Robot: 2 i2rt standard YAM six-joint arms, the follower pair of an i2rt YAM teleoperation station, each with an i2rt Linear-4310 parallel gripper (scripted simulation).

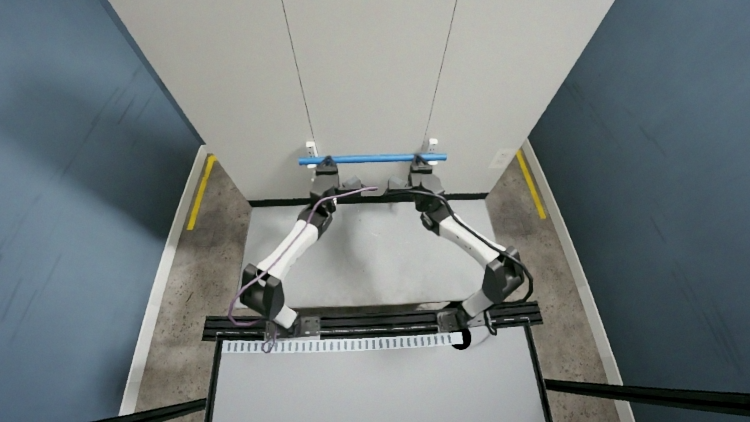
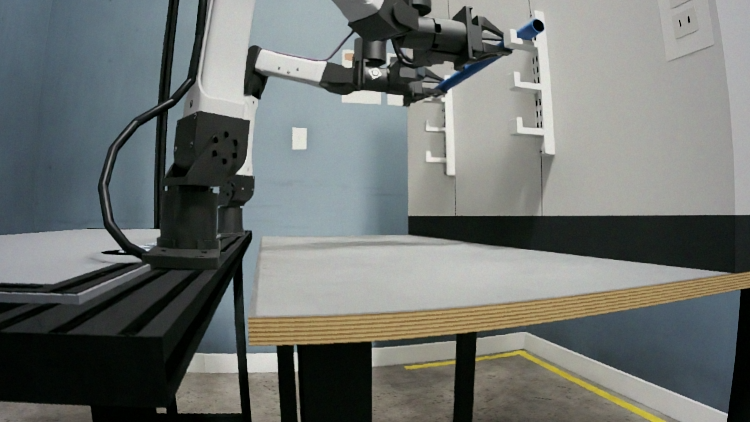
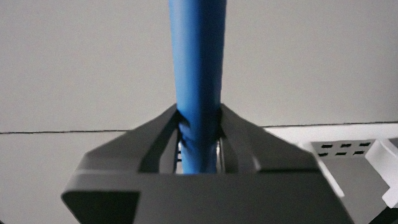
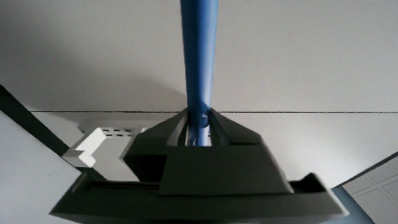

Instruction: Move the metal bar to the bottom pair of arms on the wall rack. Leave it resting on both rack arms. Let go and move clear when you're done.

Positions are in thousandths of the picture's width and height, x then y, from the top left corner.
In view: the left gripper (image 2: 597,210), the right gripper (image 2: 681,110), a blue metal bar (image 2: 611,184), a rack upright (image 2: 722,210) and a black base strip (image 1: 485,473).
The blue metal bar is seen too in image 1 (image 1: 526,373). The left gripper shows as well in image 3 (image 3: 499,498). The right gripper also shows in image 4 (image 4: 501,498).
